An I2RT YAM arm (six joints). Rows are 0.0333 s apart.
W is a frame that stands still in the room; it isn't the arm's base.
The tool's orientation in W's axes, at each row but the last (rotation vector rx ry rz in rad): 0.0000, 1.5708, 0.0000; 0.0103, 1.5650, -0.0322; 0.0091, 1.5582, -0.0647; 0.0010, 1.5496, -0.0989; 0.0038, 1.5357, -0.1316; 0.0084, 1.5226, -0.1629; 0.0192, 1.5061, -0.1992; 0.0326, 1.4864, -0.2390; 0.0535, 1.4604, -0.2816; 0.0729, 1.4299, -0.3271; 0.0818, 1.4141, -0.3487
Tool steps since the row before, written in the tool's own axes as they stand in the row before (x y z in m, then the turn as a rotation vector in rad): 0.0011, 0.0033, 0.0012, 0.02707, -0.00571, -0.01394; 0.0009, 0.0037, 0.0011, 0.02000, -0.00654, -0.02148; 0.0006, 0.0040, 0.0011, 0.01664, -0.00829, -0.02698; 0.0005, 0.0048, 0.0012, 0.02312, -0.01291, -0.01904; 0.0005, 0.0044, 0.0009, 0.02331, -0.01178, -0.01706; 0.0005, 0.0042, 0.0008, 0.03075, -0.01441, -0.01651; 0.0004, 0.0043, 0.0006, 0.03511, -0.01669, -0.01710; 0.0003, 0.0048, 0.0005, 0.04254, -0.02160, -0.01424; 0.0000, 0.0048, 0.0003, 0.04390, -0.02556, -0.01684; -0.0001, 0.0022, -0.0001, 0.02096, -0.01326, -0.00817; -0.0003, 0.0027, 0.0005, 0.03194, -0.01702, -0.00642
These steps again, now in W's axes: 0.0012, 0.0033, -0.0011, -0.01394, -0.00571, -0.02707; 0.0012, 0.0037, -0.0009, -0.02154, -0.00624, -0.02003; 0.0013, 0.0039, -0.0007, -0.02715, -0.00761, -0.01669; 0.0015, 0.0047, -0.0008, -0.01941, -0.01312, -0.02269; 0.0013, 0.0043, -0.0008, -0.01733, -0.01218, -0.02290; 0.0013, 0.0040, -0.0009, -0.01679, -0.01559, -0.03001; 0.0012, 0.0041, -0.0008, -0.01747, -0.01827, -0.03412; 0.0014, 0.0046, -0.0009, -0.01505, -0.02458, -0.04060; 0.0014, 0.0046, -0.0006, -0.01834, -0.02808, -0.04171; 0.0005, 0.0021, -0.0002, -0.00916, -0.01438, -0.01978; 0.0012, 0.0025, 0.0000, -0.00731, -0.02047, -0.02964
